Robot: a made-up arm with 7 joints. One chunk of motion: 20 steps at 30 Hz.
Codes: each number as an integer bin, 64 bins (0 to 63) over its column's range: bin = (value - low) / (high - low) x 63, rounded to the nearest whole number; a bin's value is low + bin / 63 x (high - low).
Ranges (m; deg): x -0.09..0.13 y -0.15..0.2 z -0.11..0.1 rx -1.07..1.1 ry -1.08..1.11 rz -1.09..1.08
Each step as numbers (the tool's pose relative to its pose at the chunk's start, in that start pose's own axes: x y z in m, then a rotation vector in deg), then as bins.
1 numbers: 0.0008 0.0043 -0.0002 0.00 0.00 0.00
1 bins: 26 28 33 31 31 32
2 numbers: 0.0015 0.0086 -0.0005 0.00 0.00 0.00
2 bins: 26 29 33 31 31 32
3 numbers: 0.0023 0.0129 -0.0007 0.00 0.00 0.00
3 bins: 26 29 33 31 31 32
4 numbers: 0.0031 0.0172 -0.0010 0.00 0.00 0.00
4 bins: 27 30 33 31 31 32
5 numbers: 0.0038 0.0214 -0.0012 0.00 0.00 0.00
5 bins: 27 31 33 31 31 32
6 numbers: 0.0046 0.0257 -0.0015 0.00 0.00 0.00
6 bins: 27 32 33 31 31 32
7 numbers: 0.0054 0.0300 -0.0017 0.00 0.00 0.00
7 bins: 27 32 32 31 31 32
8 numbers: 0.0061 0.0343 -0.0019 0.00 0.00 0.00
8 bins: 28 33 32 31 31 32
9 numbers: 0.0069 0.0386 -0.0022 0.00 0.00 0.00
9 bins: 28 34 32 31 31 32
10 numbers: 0.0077 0.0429 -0.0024 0.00 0.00 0.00
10 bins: 28 35 32 31 31 32
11 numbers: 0.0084 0.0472 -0.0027 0.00 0.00 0.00
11 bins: 28 35 32 31 31 32
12 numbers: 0.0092 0.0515 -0.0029 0.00 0.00 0.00
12 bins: 28 36 32 31 31 32
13 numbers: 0.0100 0.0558 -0.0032 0.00 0.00 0.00
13 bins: 29 37 32 31 31 32
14 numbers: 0.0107 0.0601 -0.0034 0.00 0.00 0.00
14 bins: 29 38 32 31 31 32
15 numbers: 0.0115 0.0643 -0.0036 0.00 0.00 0.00
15 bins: 29 39 32 31 31 32
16 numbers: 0.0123 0.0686 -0.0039 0.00 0.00 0.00
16 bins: 29 39 32 31 31 32
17 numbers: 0.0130 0.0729 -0.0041 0.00 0.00 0.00
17 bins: 29 40 32 31 31 32
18 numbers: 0.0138 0.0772 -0.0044 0.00 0.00 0.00
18 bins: 30 41 32 31 31 32
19 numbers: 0.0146 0.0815 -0.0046 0.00 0.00 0.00
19 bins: 30 42 32 31 31 32
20 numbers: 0.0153 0.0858 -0.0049 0.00 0.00 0.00
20 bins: 30 42 32 31 31 32
